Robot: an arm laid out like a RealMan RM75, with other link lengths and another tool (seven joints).
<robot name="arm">
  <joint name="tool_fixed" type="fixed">
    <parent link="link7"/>
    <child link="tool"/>
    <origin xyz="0.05 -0.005 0.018" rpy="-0.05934 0 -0.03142"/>
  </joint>
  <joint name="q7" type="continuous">
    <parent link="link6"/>
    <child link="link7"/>
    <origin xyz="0 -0.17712 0" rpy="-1.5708 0 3.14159"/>
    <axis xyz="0 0 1"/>
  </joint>
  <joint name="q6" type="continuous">
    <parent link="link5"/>
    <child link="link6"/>
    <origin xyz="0 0 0" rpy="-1.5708 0 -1.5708"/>
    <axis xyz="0 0 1"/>
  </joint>
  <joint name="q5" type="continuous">
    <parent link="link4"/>
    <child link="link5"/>
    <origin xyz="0.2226 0 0" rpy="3.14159 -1.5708 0"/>
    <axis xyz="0 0 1"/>
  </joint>
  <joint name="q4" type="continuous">
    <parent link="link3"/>
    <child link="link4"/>
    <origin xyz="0 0 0" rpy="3.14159 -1.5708 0"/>
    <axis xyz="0 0 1"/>
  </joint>
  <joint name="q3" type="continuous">
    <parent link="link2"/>
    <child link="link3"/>
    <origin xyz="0.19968 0 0" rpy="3.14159 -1.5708 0"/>
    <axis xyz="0 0 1"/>
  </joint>
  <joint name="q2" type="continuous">
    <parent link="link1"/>
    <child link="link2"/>
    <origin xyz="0 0 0" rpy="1.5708 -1.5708 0"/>
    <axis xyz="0 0 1"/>
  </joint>
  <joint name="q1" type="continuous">
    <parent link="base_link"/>
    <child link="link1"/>
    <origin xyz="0 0 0.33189" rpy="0 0 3.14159"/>
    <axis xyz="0 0 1"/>
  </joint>
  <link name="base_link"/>
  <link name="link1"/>
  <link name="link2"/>
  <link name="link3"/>
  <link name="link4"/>
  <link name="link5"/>
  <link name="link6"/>
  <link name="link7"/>
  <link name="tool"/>
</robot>
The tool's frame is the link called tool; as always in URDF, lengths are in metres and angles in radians. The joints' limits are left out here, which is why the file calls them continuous.
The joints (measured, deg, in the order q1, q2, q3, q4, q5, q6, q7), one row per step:
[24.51, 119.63, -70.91, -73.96, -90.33, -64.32, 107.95]
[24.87, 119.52, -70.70, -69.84, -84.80, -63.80, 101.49]
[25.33, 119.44, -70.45, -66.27, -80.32, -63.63, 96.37]
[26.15, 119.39, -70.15, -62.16, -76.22, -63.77, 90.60]
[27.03, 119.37, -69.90, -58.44, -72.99, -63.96, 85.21]
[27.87, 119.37, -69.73, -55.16, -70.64, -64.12, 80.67]
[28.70, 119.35, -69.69, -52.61, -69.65, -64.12, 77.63]
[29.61, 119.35, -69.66, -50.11, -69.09, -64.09, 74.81]
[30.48, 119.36, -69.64, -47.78, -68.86, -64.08, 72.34]
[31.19, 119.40, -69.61, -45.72, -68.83, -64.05, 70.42]
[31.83, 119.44, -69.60, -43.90, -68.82, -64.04, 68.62]
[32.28, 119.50, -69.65, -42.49, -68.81, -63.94, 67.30]
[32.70, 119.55, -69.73, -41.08, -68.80, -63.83, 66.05]
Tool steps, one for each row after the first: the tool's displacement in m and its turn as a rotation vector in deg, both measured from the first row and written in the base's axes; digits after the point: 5 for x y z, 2 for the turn. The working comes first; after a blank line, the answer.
Tool pose at each row, in the base's axes (x y z in m, rotation vector in deg; the steps are taken from these numbers as rounded here):
[0.01658, 0.39919, 0.16220, -26.37, -134.91, -38.74]
[0.02147, 0.40041, 0.16400, -24.37, -131.86, -39.14]
[0.02628, 0.40178, 0.16558, -23.15, -129.26, -39.66]
[0.03185, 0.40301, 0.16460, -21.51, -127.21, -40.52]
[0.03684, 0.40392, 0.16229, -19.73, -125.82, -41.71]
[0.04160, 0.40471, 0.15861, -18.33, -125.02, -42.87]
[0.04527, 0.40565, 0.15303, -17.45, -125.19, -43.63]
[0.04865, 0.40642, 0.14618, -16.58, -125.75, -44.27]
[0.05188, 0.40680, 0.13882, -15.82, -126.55, -44.72]
[0.05535, 0.40696, 0.13177, -15.46, -127.37, -44.98]
[0.05820, 0.40674, 0.12532, -14.98, -128.16, -45.20]
[0.06072, 0.40652, 0.11996, -14.78, -128.79, -45.36]
[0.06346, 0.40616, 0.11451, -14.67, -129.46, -45.48]

[0.00489, 0.00122, 0.00180, 1.81, 2.53, 1.51]
[0.00970, 0.00259, 0.00338, 3.35, 4.64, 2.40]
[0.01527, 0.00382, 0.00240, 5.07, 6.08, 3.45]
[0.02026, 0.00473, 0.00009, 6.82, 6.76, 4.47]
[0.02502, 0.00552, -0.00359, 8.26, 6.93, 5.19]
[0.02869, 0.00646, -0.00917, 8.93, 6.40, 5.58]
[0.03207, 0.00723, -0.01602, 9.39, 5.56, 5.98]
[0.03530, 0.00761, -0.02338, 9.60, 4.58, 6.33]
[0.03877, 0.00777, -0.03043, 9.57, 3.70, 6.45]
[0.04162, 0.00755, -0.03688, 9.55, 2.85, 6.67]
[0.04414, 0.00733, -0.04224, 9.48, 2.19, 6.72]
[0.04688, 0.00697, -0.04769, 9.34, 1.53, 6.71]

